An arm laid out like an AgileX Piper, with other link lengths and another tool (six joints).
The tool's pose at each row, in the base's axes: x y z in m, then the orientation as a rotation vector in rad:
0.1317 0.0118 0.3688 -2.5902 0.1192 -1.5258
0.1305 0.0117 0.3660 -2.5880 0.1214 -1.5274
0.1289 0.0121 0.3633 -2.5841 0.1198 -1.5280
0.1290 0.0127 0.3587 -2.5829 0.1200 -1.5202
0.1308 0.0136 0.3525 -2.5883 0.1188 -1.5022
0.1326 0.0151 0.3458 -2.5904 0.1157 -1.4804
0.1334 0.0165 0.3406 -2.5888 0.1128 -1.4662
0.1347 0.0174 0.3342 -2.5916 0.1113 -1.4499
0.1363 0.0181 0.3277 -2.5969 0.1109 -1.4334
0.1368 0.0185 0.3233 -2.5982 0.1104 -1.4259
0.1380 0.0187 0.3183 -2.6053 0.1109 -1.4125
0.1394 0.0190 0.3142 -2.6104 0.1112 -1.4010
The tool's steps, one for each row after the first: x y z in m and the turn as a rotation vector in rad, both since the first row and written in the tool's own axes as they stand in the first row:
-0.0030 0.0005 0.0003 0.0002 0.0017 0.0017
-0.0062 0.0006 0.0002 0.0035 0.0032 0.0024
-0.0102 0.0007 0.0025 0.0074 -0.0011 0.0053
-0.0148 0.0007 0.0072 0.0108 -0.0134 0.0074
-0.0199 0.0003 0.0120 0.0187 -0.0271 0.0110
-0.0242 -0.0003 0.0153 0.0264 -0.0353 0.0142
-0.0292 -0.0002 0.0196 0.0309 -0.0460 0.0167
-0.0341 0.0001 0.0242 0.0332 -0.0575 0.0187
-0.0378 0.0004 0.0268 0.0351 -0.0624 0.0199
-0.0415 0.0010 0.0302 0.0344 -0.0725 0.0207
-0.0444 0.0013 0.0334 0.0346 -0.0810 0.0217

